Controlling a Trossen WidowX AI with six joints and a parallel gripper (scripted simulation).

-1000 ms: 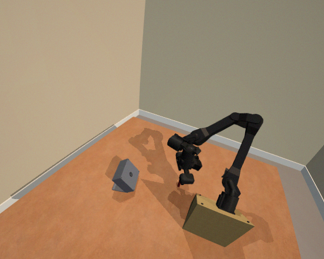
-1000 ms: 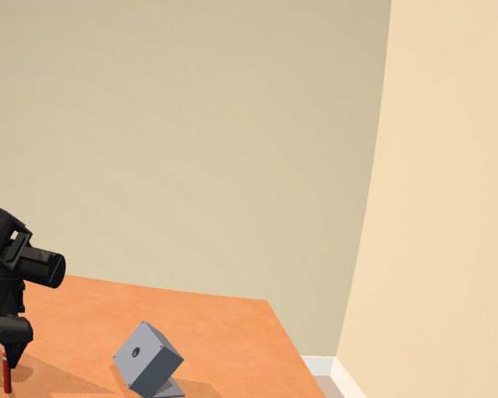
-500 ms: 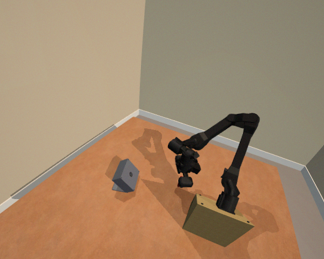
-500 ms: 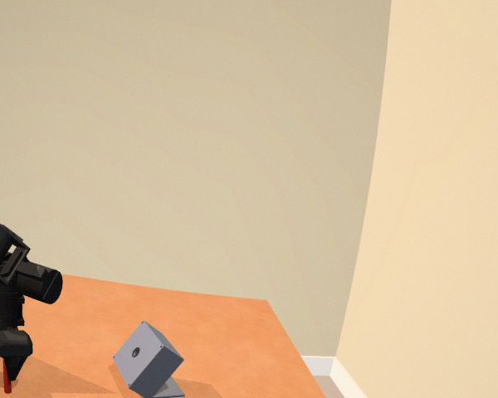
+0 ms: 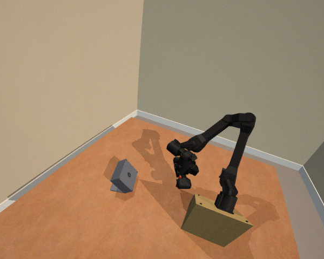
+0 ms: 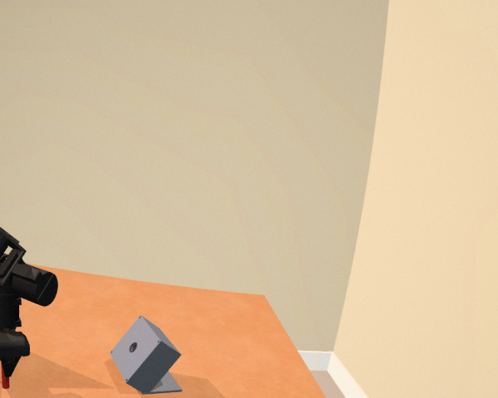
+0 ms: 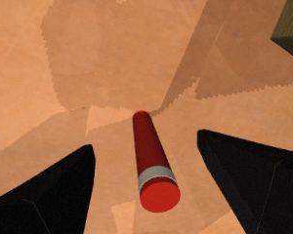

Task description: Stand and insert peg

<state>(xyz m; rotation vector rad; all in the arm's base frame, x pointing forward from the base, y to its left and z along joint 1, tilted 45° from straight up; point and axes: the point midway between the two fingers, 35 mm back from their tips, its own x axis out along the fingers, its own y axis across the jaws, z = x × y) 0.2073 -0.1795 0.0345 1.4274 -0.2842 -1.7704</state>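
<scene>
The grey sloped panel is 260 mm ahead of my gripper tip, 120 mm to the left of it and 20 mm above it. Also, from my gripper tip: red peg: 20 mm above.
</scene>
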